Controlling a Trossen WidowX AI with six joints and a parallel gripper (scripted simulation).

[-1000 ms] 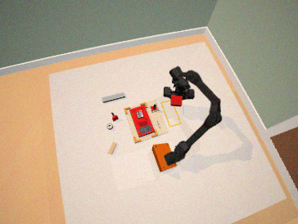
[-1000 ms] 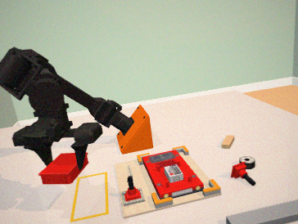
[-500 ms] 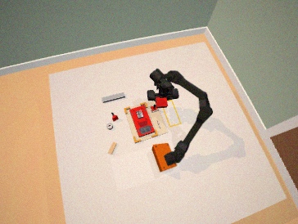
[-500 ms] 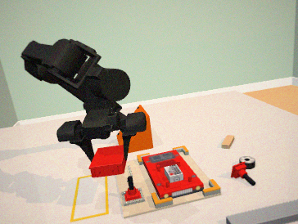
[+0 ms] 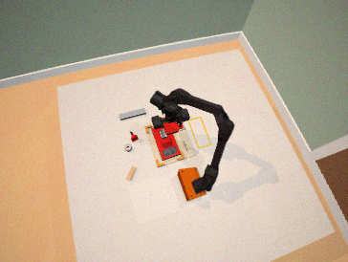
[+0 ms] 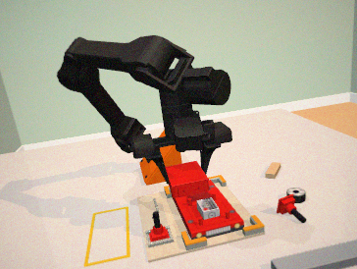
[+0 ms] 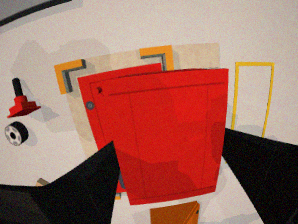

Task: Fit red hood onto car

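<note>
My gripper tip is now 10 mm past the grey engine block, 40 mm to the right of it and 90 mm above it. From my gripper tip the other things lie so: grey bar (190 mm ahead, 170 mm to the left, 100 mm below); then wooden block (150 mm behind, 280 mm to the left, 100 mm below); then red hood (10 mm above).
</note>
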